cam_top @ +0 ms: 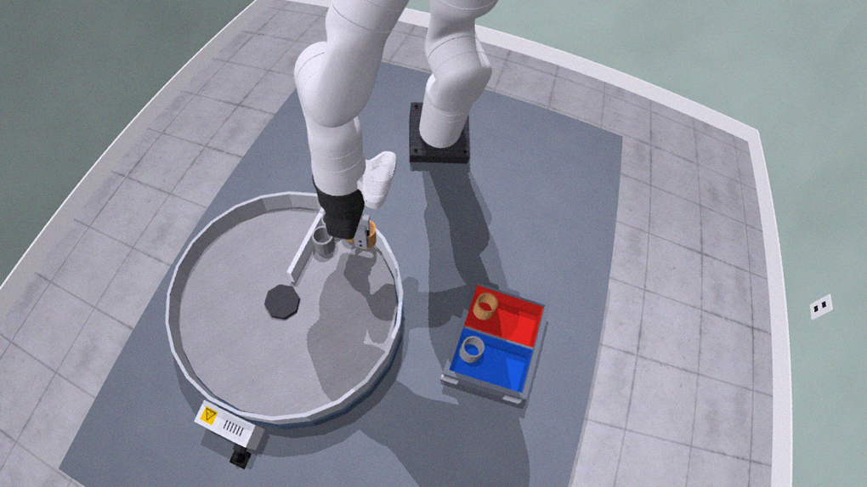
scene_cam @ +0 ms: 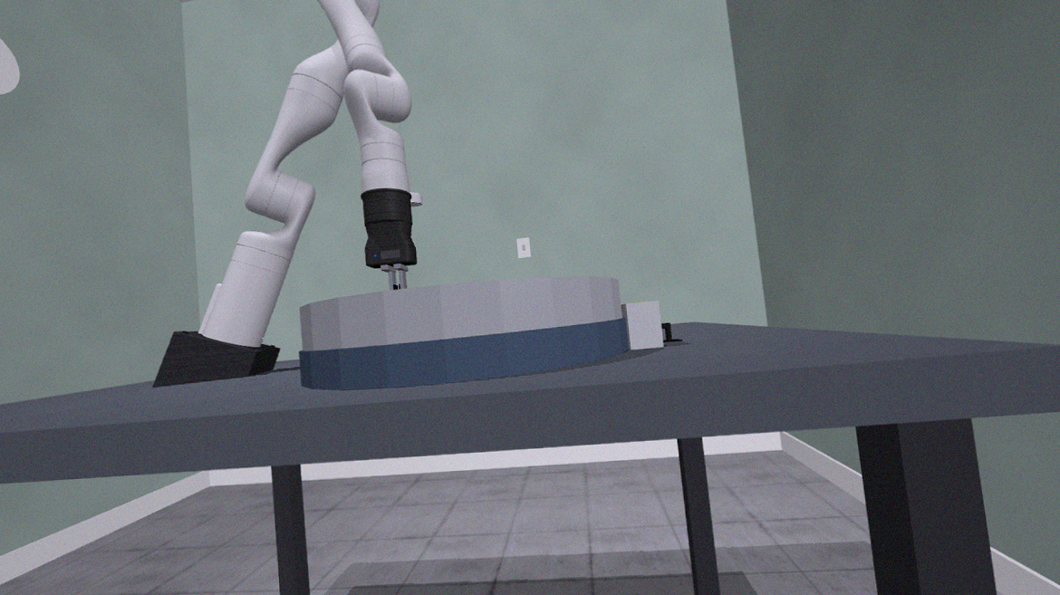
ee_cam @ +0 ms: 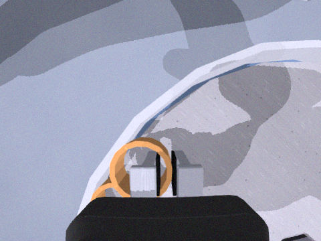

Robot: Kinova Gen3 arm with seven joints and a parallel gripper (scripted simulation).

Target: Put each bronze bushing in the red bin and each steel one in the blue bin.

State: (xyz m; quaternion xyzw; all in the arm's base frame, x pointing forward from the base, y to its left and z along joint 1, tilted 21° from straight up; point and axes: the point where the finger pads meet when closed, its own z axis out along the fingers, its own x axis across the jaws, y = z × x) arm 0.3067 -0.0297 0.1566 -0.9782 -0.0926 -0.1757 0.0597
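Right now my hand is 28 cm to the right of the grey tray, 9 cm above it and 4 cm short of it. Round my hand: turntable (15 cm ahead, 9 cm to the right, 6 cm below).
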